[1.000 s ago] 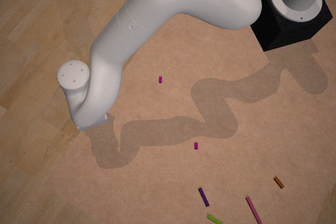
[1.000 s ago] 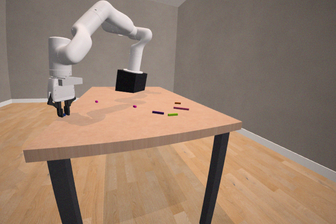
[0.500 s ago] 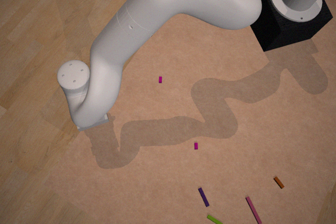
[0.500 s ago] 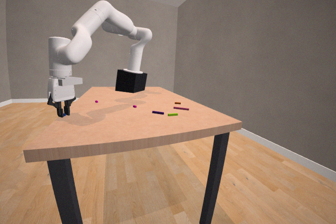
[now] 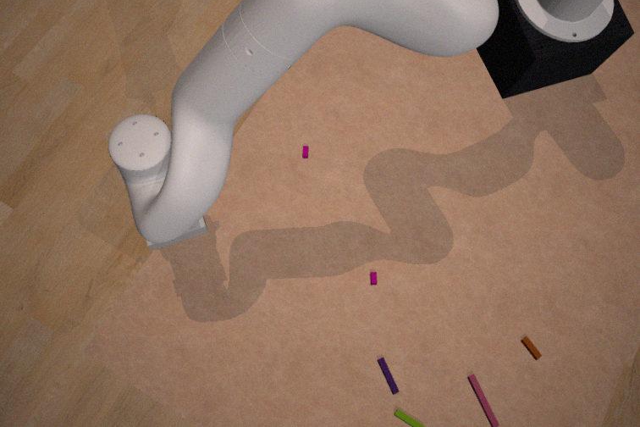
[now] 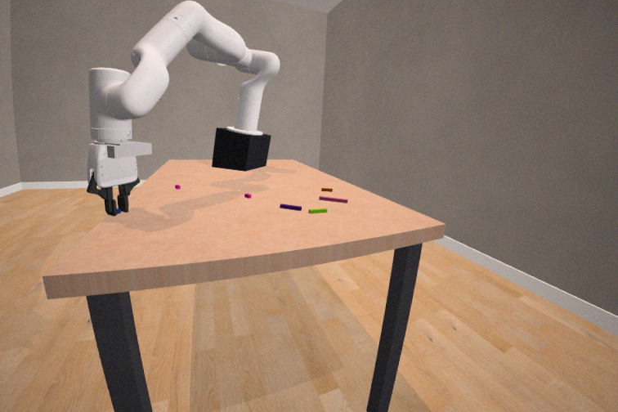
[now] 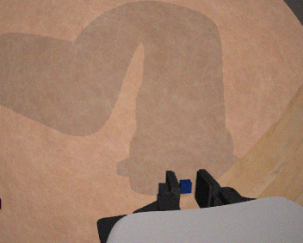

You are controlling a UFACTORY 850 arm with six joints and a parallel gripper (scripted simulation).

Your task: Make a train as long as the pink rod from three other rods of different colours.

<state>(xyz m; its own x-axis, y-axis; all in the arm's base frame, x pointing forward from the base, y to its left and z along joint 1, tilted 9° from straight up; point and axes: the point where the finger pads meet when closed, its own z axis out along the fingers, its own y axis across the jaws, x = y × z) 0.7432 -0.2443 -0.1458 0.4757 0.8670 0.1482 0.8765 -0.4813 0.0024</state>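
Right now my hand is 20 mm above the blue rod. From my hand the other things lie so: lime rod 10 mm behind, 500 mm to the left, 20 mm below; then purple rod 40 mm behind, 430 mm to the left, 20 mm below; then pink rod 110 mm behind, 580 mm to the left, 20 mm below.
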